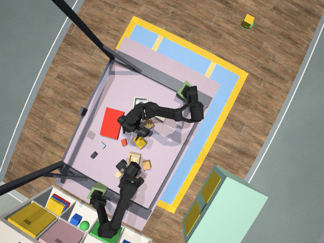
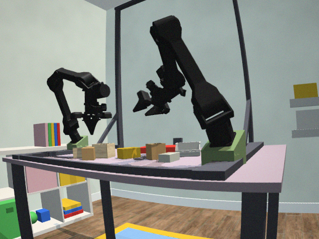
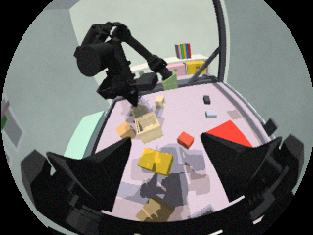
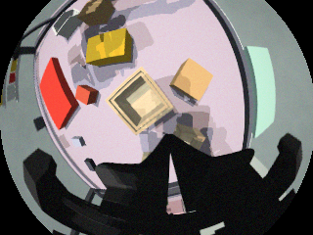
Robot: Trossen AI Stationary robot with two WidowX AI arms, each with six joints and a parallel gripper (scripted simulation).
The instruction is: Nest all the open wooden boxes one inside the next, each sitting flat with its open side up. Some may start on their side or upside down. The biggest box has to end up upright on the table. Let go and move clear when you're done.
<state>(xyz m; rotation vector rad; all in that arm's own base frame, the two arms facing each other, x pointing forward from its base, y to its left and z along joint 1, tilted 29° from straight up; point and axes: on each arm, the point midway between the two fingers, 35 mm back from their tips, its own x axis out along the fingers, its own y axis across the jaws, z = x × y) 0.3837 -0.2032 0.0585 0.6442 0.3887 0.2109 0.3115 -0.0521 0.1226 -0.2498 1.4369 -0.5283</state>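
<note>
My right hand is 50 mm short of the tan box, 60 mm to the right of it and 110 mm above it. From my right hand the other things lie so: pale block (90 mm behind, 380 mm to the left, 120 mm below); then flat red slab (320 mm behind, 120 mm to the left, 120 mm below); then red cube (170 mm behind, 70 mm to the left, 120 mm below).
</note>
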